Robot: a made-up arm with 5 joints.
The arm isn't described. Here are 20 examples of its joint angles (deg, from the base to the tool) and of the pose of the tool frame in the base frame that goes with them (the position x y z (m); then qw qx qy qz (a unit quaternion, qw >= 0)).
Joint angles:
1: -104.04 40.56 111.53 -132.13 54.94
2: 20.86 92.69 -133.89 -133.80 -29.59
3: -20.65 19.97 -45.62 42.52 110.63
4: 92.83 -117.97 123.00 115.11 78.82
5: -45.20 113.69 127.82 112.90 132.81
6: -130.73 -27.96 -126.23 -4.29 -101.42
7: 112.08 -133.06 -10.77 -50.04 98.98
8: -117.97 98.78 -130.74 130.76 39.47
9: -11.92 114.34 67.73 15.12 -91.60
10: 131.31 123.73 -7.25 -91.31 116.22
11: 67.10 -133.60 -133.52 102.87 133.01
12: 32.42 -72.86 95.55 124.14 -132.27
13: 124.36 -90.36 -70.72 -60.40 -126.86
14: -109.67 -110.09 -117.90 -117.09 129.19
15: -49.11 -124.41 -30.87 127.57 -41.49
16: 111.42 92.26 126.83 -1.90 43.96
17: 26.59 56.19 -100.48 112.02 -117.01
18: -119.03 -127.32 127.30 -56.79 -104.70
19: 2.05 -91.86 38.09 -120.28 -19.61
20: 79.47 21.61 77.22 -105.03 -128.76
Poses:
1: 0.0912 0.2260 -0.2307 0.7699 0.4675 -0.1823 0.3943
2: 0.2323 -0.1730 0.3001 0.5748 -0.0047 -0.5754 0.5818
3: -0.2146 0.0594 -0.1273 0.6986 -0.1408 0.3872 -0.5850
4: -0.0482 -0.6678 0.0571 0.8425 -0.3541 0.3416 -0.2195
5: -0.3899 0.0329 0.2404 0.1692 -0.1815 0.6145 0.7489
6: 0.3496 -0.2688 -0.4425 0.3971 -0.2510 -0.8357 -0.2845
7: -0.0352 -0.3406 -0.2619 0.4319 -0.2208 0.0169 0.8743
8: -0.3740 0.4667 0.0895 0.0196 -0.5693 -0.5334 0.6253
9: -0.4552 -0.0774 0.7918 0.6504 0.1182 0.7503 0.0135
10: -0.2066 -0.0620 -0.1419 0.9105 0.4079 -0.0025 0.0681
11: 0.1691 -0.2899 0.1807 0.7589 0.2469 -0.0190 -0.6023
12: 0.3593 -0.4490 0.4076 0.0122 0.3948 0.8513 0.3453
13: -0.1999 -0.7402 -0.2070 0.8474 -0.3626 -0.1324 0.3645
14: -0.2054 0.2814 -0.2773 0.0909 0.4129 -0.1879 0.8865
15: 0.3704 0.6115 -0.0900 0.1617 0.1305 0.0568 0.9765
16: -0.4746 -0.4852 0.3000 0.6276 -0.3702 0.6001 -0.3300
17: -0.7024 0.1272 0.3845 0.3234 -0.9235 0.2032 -0.0348
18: 0.0386 -0.2159 -0.0500 0.6013 -0.5346 -0.2009 0.5588
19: -0.4854 0.1841 0.3547 0.6508 -0.4593 -0.0513 -0.6024
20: 0.0007 -0.5127 -0.0209 0.1588 0.4243 0.5183 0.7253
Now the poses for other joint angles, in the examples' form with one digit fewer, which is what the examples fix.
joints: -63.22 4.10 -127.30 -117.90 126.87
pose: 0.015 0.353 -0.015 0.730 0.157 -0.575 0.334
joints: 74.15 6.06 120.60 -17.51 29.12
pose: -0.349 0.100 0.478 0.295 0.027 0.669 -0.682
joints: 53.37 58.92 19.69 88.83 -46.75
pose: -0.650 0.350 0.123 0.443 0.885 0.071 -0.124
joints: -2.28 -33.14 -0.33 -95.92 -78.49
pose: -0.156 -0.031 0.728 0.616 -0.686 0.306 0.237
